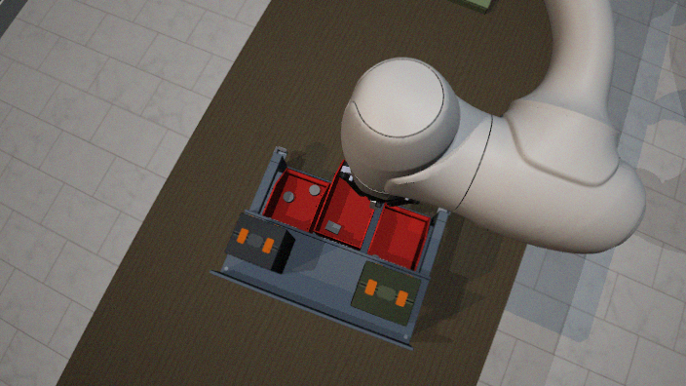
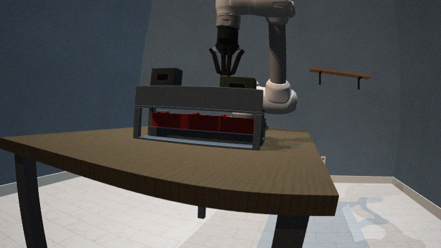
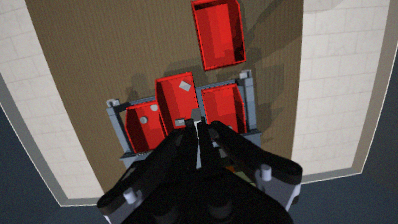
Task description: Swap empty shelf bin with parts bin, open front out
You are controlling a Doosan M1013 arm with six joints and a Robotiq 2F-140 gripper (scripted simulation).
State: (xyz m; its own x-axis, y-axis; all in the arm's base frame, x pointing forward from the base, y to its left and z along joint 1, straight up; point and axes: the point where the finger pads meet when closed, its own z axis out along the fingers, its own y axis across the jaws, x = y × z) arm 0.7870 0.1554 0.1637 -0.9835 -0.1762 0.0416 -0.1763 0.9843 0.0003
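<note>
My hand is 10 cm short of the shelf board, 3 cm to the left of it and 18 cm above it. Round my hand: black case (17 cm ahead, 14 cm to the right, 2 cm below); then green case (13 cm ahead, 9 cm to the left, 4 cm below).
</note>
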